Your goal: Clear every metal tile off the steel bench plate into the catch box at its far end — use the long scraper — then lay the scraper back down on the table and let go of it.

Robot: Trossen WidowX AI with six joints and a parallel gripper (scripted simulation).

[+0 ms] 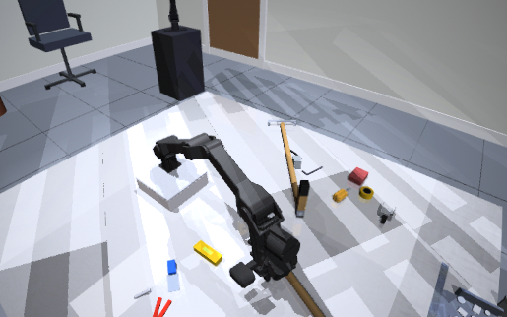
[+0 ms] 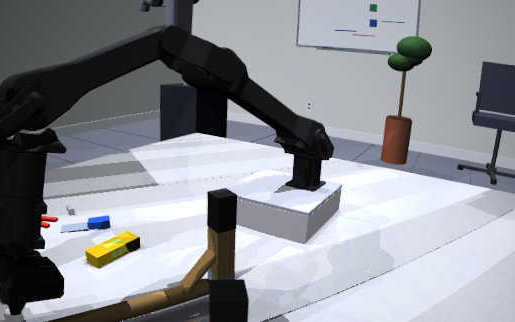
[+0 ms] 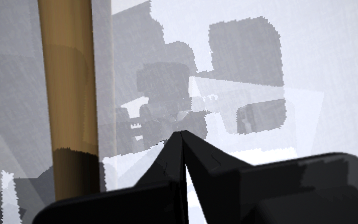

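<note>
Right now the long scraper is 50 mm above my gripper tip, 40 mm to the left of it and 40 mm ahead of it. From my gripper tip the other things lie so: yellow level (190 mm behind, 30 mm to the right); then orange piece (440 mm to the left, 10 mm ahead); then blue-tipped block (210 mm behind, 150 mm to the right, 10 mm below).
</note>
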